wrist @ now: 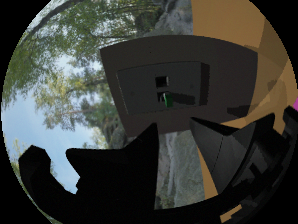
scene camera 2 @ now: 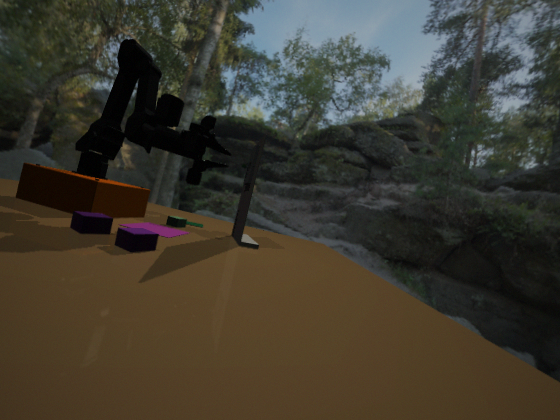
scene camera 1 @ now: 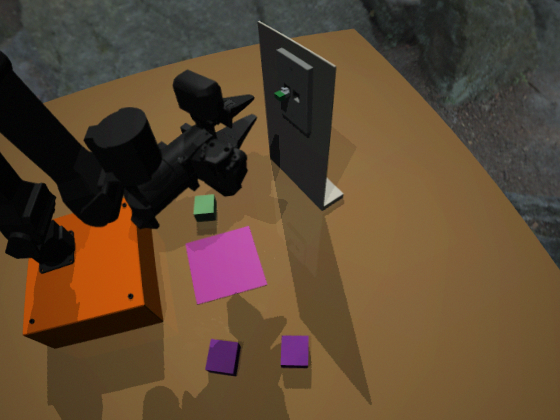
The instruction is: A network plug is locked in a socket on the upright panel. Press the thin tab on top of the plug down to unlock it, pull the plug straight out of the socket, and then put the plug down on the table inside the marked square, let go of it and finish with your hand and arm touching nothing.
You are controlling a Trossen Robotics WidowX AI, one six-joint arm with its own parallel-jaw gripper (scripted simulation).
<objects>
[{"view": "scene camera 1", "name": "gripper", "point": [253, 106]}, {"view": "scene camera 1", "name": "upright grey panel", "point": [299, 128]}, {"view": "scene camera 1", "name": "magenta marked square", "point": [226, 264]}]
</objects>
